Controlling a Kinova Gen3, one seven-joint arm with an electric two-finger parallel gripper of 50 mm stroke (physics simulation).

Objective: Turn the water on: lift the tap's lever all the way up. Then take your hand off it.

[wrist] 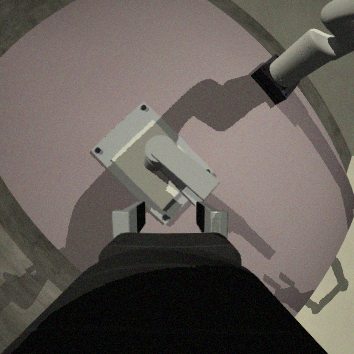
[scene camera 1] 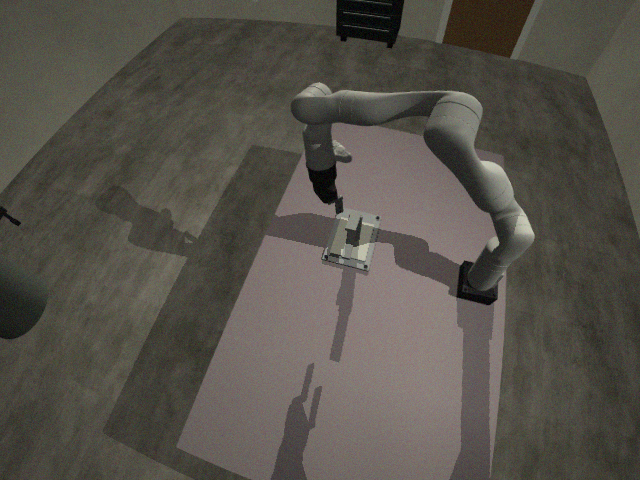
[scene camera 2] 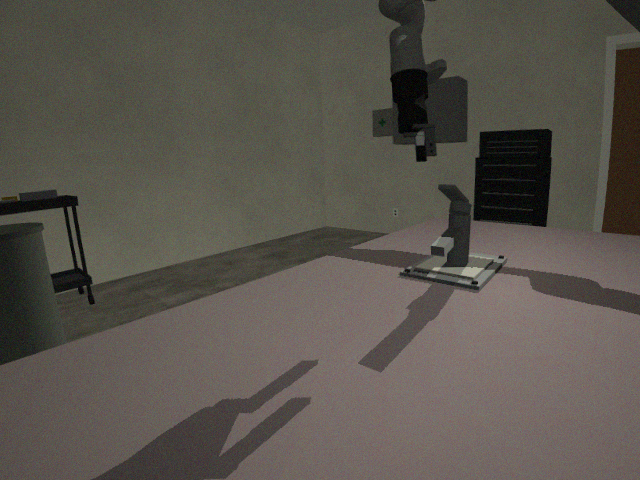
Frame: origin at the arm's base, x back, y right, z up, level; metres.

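Seen in the pictures: gripper, fingertip midpoint: (wrist: 170, 212) (scene camera 1: 335, 206) (scene camera 2: 426, 158); arm's base at its link origin: (wrist: 280, 73) (scene camera 1: 480, 278).
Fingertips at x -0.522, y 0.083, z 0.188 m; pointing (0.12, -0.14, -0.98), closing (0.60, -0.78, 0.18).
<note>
Offsets run from my fingertips to a thing's top centre. "spot": to the spot under its first point. Level surfaces: height alone.
The grey tap {spot: dx +0.068, dy -0.011, dz -0.155 m} (scene camera 1: 353, 238) (scene camera 2: 459, 237) stands upright on a pale base plate (scene camera 2: 437, 280) (wrist: 121, 131). Its flat lever {dx +0.060, dy +0.005, dz -0.052 m} (scene camera 1: 353, 223) (scene camera 2: 454, 192) (wrist: 186, 168) slants upward from the top of the body, its free end raised, in the scene camera 2 view. The short spout {dx +0.057, dy -0.024, dz -0.147 m} (scene camera 2: 442, 245) sticks out low on the body, on the same side as the lever's free end. My gripper (scene camera 2: 421, 153) (wrist: 170, 212) is open and empty. It hangs above the tap and to one side, apart from the lever; a gap shows between them in the scene camera 2 view.
The tap's plate lies on a pink table top {dz -0.246 m} (scene camera 1: 392, 330) (scene camera 2: 330, 320). The arm's black base (scene camera 1: 478, 286) (wrist: 272, 82) stands to the right of the tap in the scene camera 1 view. A dark drawer cabinet (scene camera 2: 512, 178), a bin (scene camera 2: 25, 289) and a cart (scene camera 2: 76, 201) stand farther off.
</note>
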